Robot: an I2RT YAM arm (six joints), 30 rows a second.
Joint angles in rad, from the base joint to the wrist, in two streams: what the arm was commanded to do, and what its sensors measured. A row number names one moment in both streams.
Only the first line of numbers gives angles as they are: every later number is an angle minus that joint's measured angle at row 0.
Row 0, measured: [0.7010 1.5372 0.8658 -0.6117 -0.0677 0.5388]
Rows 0 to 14, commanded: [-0.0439 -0.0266 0.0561 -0.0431 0.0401 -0.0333]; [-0.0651 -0.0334 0.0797 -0.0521 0.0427 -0.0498]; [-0.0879 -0.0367 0.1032 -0.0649 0.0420 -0.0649]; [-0.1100 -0.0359 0.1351 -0.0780 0.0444 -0.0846]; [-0.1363 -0.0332 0.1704 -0.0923 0.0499 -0.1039]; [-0.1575 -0.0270 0.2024 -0.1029 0.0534 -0.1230]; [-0.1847 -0.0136 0.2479 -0.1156 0.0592 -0.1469]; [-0.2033 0.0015 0.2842 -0.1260 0.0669 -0.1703]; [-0.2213 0.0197 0.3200 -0.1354 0.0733 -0.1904]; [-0.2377 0.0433 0.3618 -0.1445 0.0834 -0.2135]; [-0.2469 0.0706 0.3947 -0.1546 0.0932 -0.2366]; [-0.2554 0.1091 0.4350 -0.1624 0.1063 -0.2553]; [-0.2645 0.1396 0.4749 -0.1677 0.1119 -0.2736]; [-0.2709 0.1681 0.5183 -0.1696 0.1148 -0.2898]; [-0.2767 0.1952 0.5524 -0.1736 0.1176 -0.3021]
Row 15, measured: [-0.2625 0.1419 0.4760 -0.1293 0.0782 -0.2178]
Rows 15 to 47, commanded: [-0.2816 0.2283 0.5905 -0.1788 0.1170 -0.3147]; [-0.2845 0.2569 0.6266 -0.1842 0.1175 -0.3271]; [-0.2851 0.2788 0.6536 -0.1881 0.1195 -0.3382]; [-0.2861 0.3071 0.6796 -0.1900 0.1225 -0.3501]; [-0.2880 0.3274 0.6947 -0.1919 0.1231 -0.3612]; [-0.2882 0.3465 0.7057 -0.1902 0.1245 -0.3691]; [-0.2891 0.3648 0.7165 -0.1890 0.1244 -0.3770]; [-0.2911 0.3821 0.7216 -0.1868 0.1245 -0.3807]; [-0.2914 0.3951 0.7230 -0.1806 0.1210 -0.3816]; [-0.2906 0.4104 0.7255 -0.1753 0.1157 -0.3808]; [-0.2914 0.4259 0.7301 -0.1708 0.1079 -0.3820]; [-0.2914 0.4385 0.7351 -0.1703 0.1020 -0.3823]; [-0.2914 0.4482 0.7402 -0.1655 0.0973 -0.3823]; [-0.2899 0.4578 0.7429 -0.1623 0.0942 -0.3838]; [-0.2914 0.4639 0.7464 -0.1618 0.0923 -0.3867]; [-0.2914 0.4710 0.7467 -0.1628 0.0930 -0.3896]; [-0.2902 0.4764 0.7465 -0.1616 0.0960 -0.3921]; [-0.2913 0.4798 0.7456 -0.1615 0.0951 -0.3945]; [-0.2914 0.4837 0.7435 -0.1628 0.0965 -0.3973]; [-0.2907 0.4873 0.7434 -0.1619 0.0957 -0.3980]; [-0.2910 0.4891 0.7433 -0.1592 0.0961 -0.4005]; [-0.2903 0.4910 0.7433 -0.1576 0.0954 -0.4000]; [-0.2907 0.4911 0.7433 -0.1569 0.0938 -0.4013]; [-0.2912 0.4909 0.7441 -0.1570 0.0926 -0.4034]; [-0.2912 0.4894 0.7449 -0.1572 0.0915 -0.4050]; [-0.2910 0.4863 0.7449 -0.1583 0.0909 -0.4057]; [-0.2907 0.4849 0.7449 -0.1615 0.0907 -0.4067]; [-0.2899 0.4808 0.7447 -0.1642 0.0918 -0.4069]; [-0.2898 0.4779 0.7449 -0.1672 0.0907 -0.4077]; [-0.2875 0.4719 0.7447 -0.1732 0.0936 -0.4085]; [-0.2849 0.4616 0.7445 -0.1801 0.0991 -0.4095]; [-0.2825 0.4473 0.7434 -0.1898 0.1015 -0.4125]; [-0.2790 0.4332 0.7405 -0.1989 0.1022 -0.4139]
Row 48, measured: [-0.2850 0.4730 0.7370 -0.1675 0.0965 -0.3940]
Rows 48 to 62, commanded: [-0.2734 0.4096 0.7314 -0.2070 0.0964 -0.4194]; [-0.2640 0.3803 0.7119 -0.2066 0.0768 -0.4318]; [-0.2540 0.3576 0.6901 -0.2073 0.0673 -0.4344]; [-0.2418 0.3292 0.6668 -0.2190 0.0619 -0.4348]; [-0.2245 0.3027 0.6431 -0.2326 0.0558 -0.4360]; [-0.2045 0.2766 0.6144 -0.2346 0.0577 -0.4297]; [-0.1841 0.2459 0.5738 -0.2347 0.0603 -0.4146]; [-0.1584 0.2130 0.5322 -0.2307 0.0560 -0.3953]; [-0.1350 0.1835 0.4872 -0.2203 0.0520 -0.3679]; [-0.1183 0.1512 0.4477 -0.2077 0.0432 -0.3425]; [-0.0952 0.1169 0.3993 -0.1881 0.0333 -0.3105]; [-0.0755 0.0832 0.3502 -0.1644 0.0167 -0.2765]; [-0.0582 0.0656 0.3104 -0.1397 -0.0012 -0.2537]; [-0.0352 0.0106 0.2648 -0.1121 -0.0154 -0.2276]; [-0.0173 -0.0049 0.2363 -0.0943 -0.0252 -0.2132]
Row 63, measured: [-0.0546 0.0564 0.3044 -0.1636 0.0282 -0.3048]
